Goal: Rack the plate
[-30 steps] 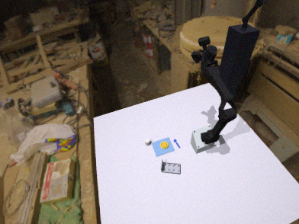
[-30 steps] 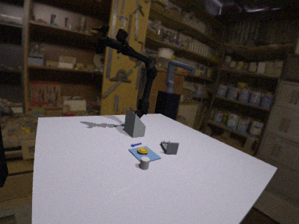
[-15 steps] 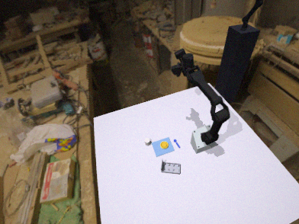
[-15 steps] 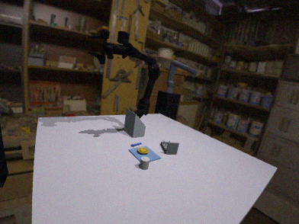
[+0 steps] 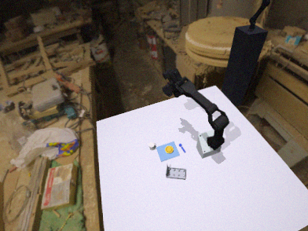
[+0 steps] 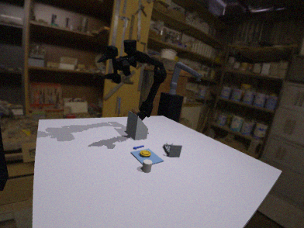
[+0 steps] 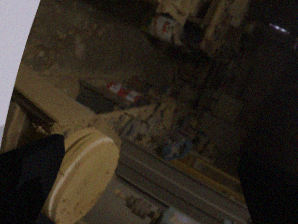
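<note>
Right now the yellow plate is 9 cm ahead of my gripper tip, 27 cm to the left of it and 42 cm below it. Also, from my gripper tip: blue spoon (1 cm behind, 27 cm to the left, 44 cm below); then blue mat (11 cm ahead, 28 cm to the left, 44 cm below); then pale cup (22 cm ahead, 21 cm to the left, 41 cm below).
</note>
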